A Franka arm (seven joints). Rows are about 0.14 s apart.
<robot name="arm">
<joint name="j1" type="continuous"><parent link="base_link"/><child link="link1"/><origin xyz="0 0 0.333" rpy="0 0 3.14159"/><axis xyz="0 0 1"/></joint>
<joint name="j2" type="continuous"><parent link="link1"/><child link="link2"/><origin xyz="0 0 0" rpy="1.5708 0 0"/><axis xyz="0 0 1"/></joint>
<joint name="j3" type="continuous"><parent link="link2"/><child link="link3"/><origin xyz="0 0.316 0" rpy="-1.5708 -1.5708 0"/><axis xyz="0 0 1"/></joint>
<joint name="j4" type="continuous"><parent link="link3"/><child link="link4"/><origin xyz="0 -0.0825 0" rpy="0 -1.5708 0"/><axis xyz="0 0 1"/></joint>
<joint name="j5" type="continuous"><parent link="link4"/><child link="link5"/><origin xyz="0.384 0.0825 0" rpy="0 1.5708 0"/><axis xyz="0 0 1"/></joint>
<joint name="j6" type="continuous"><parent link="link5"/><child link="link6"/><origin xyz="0 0 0" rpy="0 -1.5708 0"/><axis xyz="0 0 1"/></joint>
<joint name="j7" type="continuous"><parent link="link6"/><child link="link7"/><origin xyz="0 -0.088 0" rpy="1.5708 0 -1.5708"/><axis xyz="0 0 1"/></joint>
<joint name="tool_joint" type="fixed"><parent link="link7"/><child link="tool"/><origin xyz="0 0 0.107"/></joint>
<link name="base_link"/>
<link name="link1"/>
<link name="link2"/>
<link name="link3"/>
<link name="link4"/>
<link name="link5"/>
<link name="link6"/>
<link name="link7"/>
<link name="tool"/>
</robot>
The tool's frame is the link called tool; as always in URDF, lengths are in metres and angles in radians. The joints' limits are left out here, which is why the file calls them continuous.
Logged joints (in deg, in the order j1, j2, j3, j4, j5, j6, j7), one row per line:
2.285 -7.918 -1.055 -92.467 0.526 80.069 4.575
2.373 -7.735 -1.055 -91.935 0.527 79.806 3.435
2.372 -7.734 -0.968 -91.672 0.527 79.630 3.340
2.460 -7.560 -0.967 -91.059 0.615 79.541 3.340
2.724 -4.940 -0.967 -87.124 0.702 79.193 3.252
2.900 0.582 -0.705 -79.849 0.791 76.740 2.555
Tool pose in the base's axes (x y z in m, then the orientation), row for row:
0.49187 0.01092 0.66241 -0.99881 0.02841 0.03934 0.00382
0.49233 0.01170 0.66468 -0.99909 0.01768 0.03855 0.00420
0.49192 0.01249 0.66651 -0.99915 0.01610 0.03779 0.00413
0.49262 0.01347 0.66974 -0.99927 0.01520 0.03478 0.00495
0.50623 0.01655 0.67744 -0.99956 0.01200 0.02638 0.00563
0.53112 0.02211 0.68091 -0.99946 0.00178 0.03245 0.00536
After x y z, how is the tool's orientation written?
As a quaternion, x y z w.
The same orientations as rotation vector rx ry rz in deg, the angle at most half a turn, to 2 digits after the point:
-179.35 5.10 7.06
-179.36 3.17 6.92
-179.38 2.89 6.78
-179.30 2.73 6.24
-179.28 2.15 4.73
-179.29 0.32 5.82

